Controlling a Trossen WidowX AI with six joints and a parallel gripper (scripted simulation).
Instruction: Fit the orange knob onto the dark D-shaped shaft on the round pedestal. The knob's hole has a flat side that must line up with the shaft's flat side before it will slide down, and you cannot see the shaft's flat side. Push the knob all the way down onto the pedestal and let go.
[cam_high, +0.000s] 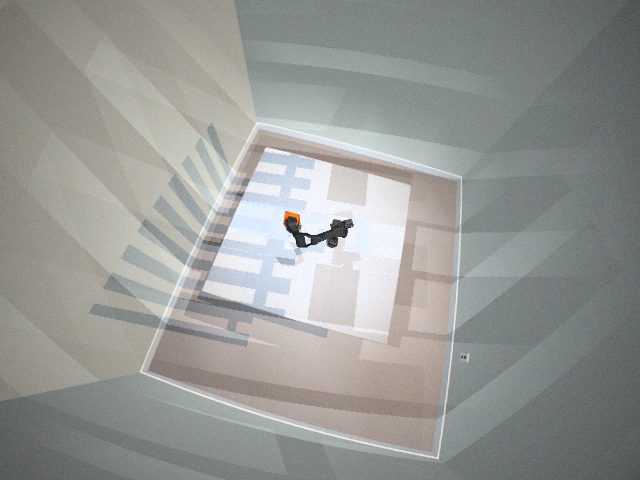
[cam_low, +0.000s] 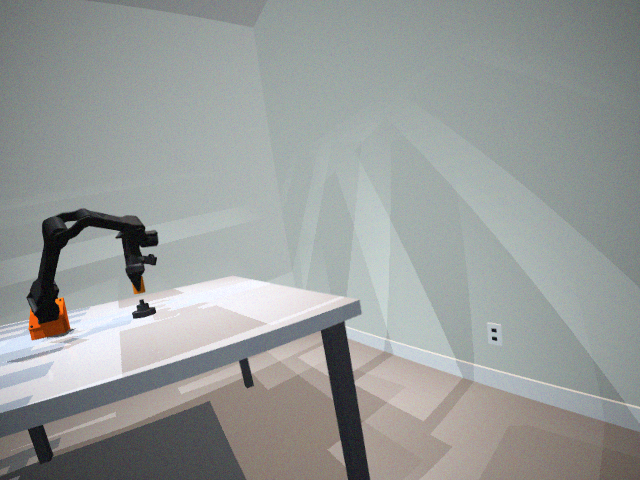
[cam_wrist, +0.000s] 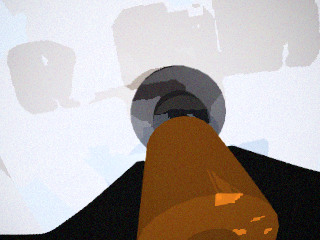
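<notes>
Now: the dark round pedestal 1 cm to the right of my gripper tip and 6 cm below it. The rest, counted from my gripper tip: orange knob: 2 cm above.
</notes>
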